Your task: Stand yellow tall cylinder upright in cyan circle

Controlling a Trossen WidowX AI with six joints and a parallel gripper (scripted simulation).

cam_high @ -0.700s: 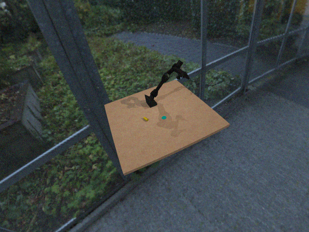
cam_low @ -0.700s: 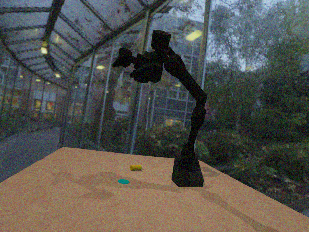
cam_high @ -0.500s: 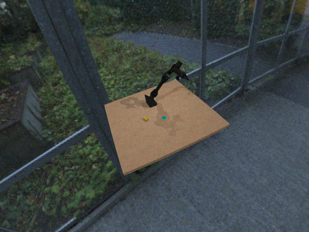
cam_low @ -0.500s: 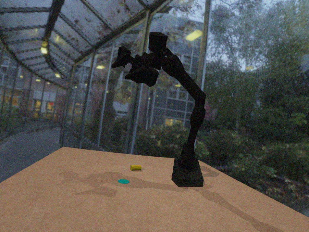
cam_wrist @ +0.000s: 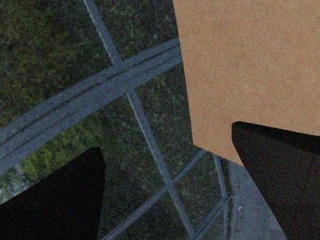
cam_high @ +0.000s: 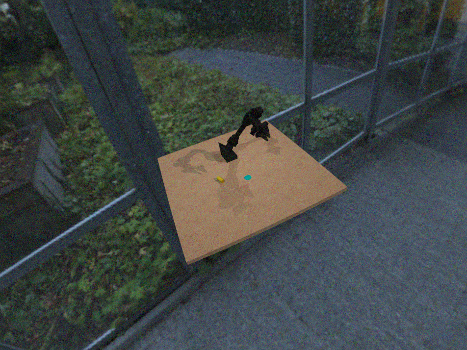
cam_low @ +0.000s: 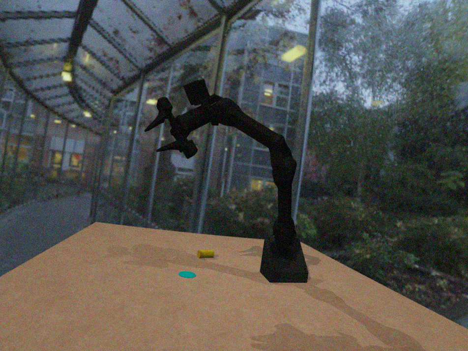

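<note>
Right now the yellow tall cylinder is 300 mm behind my gripper tip, 300 mm to the right of it and 400 mm below it. Round my gripper tip: cyan circle (180 mm behind, 100 mm to the right, 420 mm below).
</note>
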